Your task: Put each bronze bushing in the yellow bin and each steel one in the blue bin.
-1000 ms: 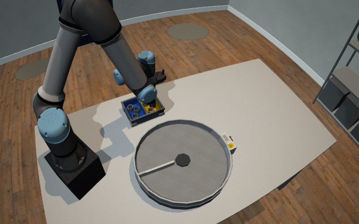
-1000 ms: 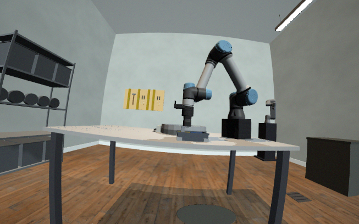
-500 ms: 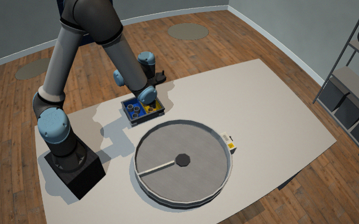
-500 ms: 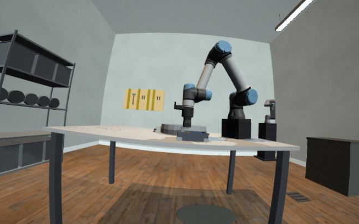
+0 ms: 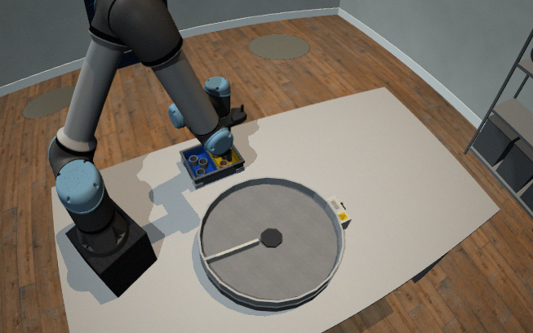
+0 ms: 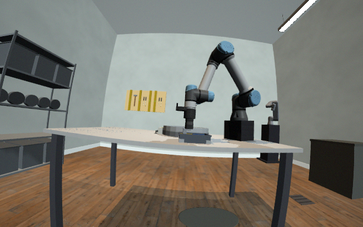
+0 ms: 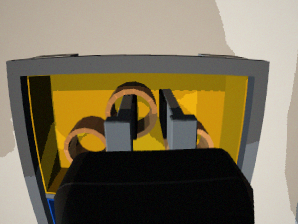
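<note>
Now: the bin 60 mm behind my hand. Round my hand: round grey turntable: 370 mm to the right, 20 mm above, 10 mm behind.
</note>
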